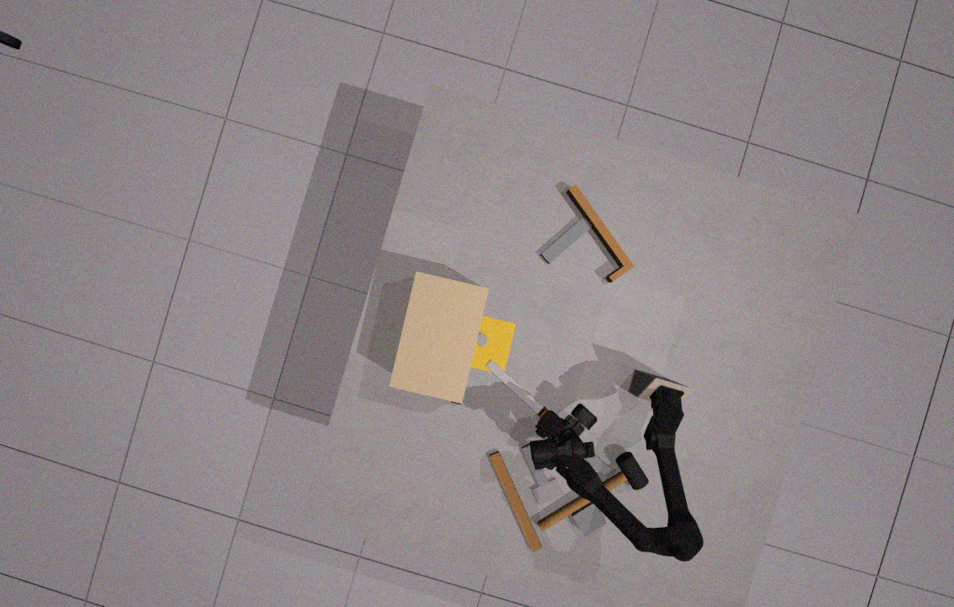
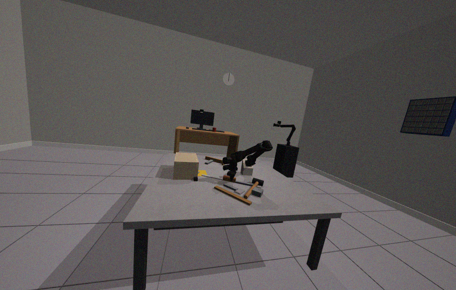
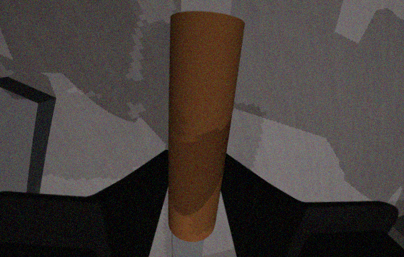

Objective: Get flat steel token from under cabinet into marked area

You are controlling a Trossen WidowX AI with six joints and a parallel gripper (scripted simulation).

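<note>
Right now the grey l-shaped bracket is 15 cm to the left of my gripper tip and 1 cm ahead of it. Round my gripper tip: grey block (22 cm to the left, 14 cm behind, 1 cm above); then wooden stick (24 cm to the left, 6 cm ahead); then grey steel token (28 cm ahead, 18 cm to the right, 1 cm below).
</note>
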